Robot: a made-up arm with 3 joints. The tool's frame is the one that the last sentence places.
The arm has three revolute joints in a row. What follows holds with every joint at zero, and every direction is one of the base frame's. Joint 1 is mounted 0.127 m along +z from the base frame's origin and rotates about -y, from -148.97 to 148.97 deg. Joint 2 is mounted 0.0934 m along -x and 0.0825 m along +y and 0.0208 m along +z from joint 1 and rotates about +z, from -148.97 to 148.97 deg. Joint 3 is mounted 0.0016 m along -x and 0.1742 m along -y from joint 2 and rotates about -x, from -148.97 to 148.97 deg. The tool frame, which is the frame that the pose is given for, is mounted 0.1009 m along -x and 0.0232 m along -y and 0.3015 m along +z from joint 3; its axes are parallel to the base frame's.
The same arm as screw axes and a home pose.
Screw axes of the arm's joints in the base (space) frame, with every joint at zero. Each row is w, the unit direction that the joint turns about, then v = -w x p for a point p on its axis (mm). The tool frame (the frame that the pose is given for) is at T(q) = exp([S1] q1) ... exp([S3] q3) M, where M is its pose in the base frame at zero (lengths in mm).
S1 = (0, -1, 0, 127.0, 0.0, 0.0)
S2 = (0, 0, 1, 82.5, 93.4, 0.0)
S3 = (-1, 0, 0, 0.0, -147.8, -91.7)
M: xyz -195.9 -114.9 449.3 (mm) quaternion w x y z 1 0 0 0
Joint limits (rad, base to tool): -2.6000..2.6000 -2.6000..2.6000 -2.6000..2.6000

